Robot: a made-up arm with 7 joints. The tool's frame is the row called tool.
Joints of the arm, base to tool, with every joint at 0 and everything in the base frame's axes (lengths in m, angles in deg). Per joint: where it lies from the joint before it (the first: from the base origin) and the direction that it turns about. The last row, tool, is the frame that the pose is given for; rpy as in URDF.
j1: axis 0 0 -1 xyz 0 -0.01 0.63
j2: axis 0 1 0 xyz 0.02 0.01 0.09
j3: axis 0 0 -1 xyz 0.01 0.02 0.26
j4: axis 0 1 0 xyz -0.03 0.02 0.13
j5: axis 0 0 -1 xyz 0 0.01 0.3
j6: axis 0 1 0 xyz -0.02 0.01 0.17
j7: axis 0 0 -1 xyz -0.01 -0.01 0.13
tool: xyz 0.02 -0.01 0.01 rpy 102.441 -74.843 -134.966
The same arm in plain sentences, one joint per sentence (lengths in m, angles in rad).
The arm has seven revolute joints in a row. What follows holds with every joint at zero, and every direction is one of the base frame's.
The first joint lies 0.01 m along -y and 0.63 m along +z from the base frame's origin and turns about -z.
The second joint lies 0.02 m along +x and 0.01 m along +y and 0.09 m along +z from the first joint and turns about +y.
The third joint lies 0.01 m along +x and 0.02 m along +y and 0.26 m along +z from the second joint and turns about -z.
The fourth joint lies 0.03 m along -x and 0.02 m along +y and 0.13 m along +z from the third joint and turns about +y.
The fifth joint lies 0.01 m along +y and 0.3 m along +z from the fourth joint and turns about -z.
The sixth joint lies 0.02 m along -x and 0.01 m along +y and 0.17 m along +z from the fifth joint and turns about +y.
The seventh joint lies 0.01 m along -x and 0.01 m along -y and 0.13 m along +z from the sixth joint and turns about -z.
The tool frame, which is the frame that the pose is given for, lies 0.02 m along +x and 0.01 m along -y and 0.01 m along +z from the seventh joint; its axes are the base frame's turned by roll 1.7879, pitch -1.3063 and yaw -2.3556 rad (as in URDF: about the fixed x, then y, then z).

